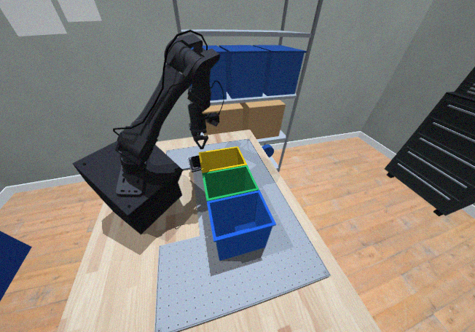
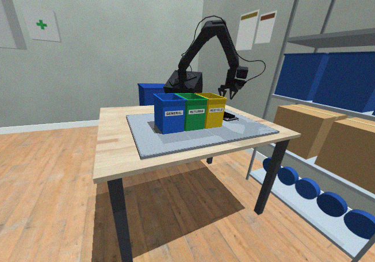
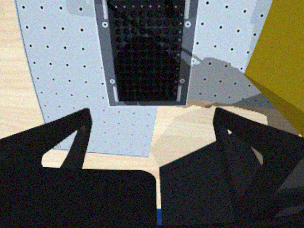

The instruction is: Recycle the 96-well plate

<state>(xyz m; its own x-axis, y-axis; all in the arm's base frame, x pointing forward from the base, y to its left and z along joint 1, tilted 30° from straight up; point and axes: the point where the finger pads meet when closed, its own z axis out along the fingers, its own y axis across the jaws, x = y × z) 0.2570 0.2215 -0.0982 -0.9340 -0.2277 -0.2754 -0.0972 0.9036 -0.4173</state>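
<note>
Now: hand 120 mm above the black 96-well plate, 10 mm to the right of it and 10 mm short of it. Also, from my hand: green returns bin: 340 mm to the right, 70 mm ahead, 50 mm below; then yellow recycle bin: 200 mm to the right, 70 mm ahead, 50 mm below; then plate nest N1: 130 mm below, 10 mm to the left, 10 mm ahead.
</note>
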